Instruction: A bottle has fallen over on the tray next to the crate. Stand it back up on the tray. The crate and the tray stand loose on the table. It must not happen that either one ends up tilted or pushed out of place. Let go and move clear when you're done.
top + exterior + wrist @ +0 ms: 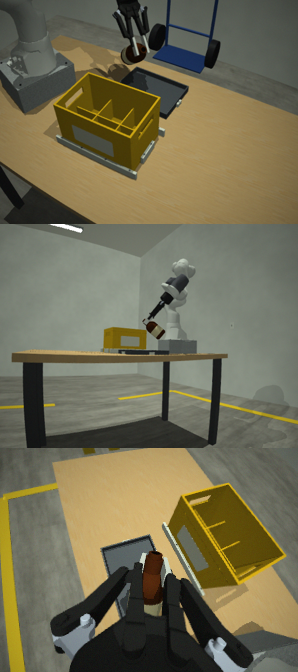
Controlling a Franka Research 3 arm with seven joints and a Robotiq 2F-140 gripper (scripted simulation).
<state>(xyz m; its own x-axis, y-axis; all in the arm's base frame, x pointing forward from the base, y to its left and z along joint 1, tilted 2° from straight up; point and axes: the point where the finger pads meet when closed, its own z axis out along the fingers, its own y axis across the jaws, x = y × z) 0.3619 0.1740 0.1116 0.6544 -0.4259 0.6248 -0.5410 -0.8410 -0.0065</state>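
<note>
My gripper is now 3 cm past the bottle, 2 cm to the right of it and 5 cm above it. From my hand the other things lie so: yellow crate: 4 cm ahead, 26 cm to the right, 13 cm below; then tray: 4 cm ahead, 1 cm to the left, 20 cm below.
</note>
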